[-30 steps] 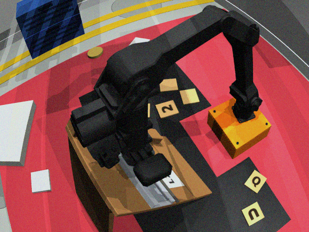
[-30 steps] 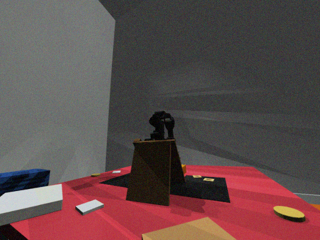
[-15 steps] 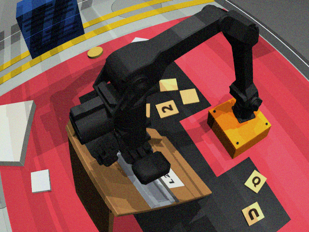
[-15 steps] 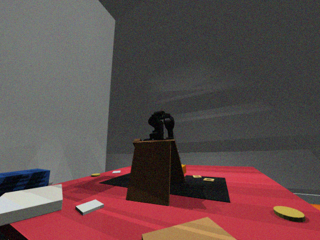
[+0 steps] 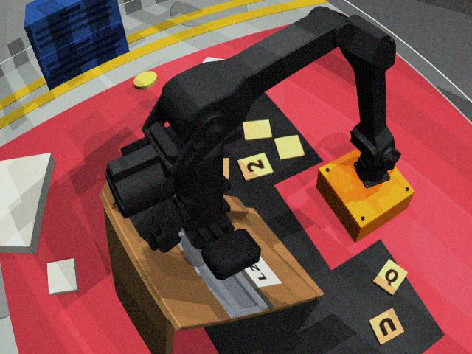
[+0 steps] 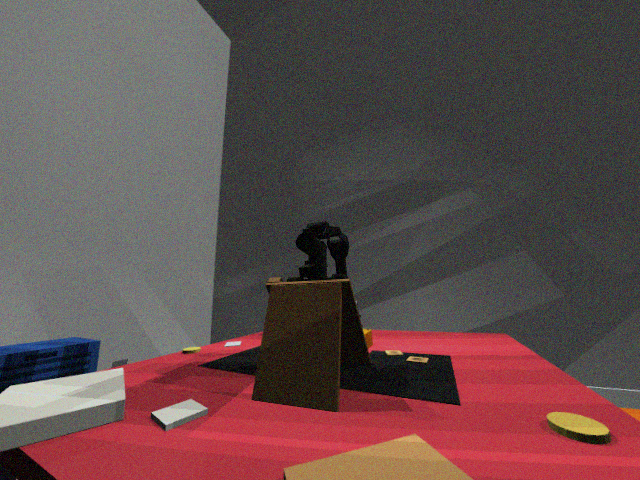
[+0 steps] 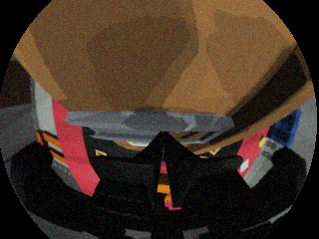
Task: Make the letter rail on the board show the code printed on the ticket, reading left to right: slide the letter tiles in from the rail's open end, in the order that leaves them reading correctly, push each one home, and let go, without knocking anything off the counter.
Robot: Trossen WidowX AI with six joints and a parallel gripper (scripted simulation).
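Now: the 7 tile 10 mm ahead of my gripper tip and 30 mm to the right of it. Also, from my gripper tip: white ticket 70 mm behind, 20 mm to the left, 70 mm below; small white block 330 mm ahead, 100 mm to the right, 170 mm below; black mat 160 mm behind, 70 mm to the right, 180 mm below.
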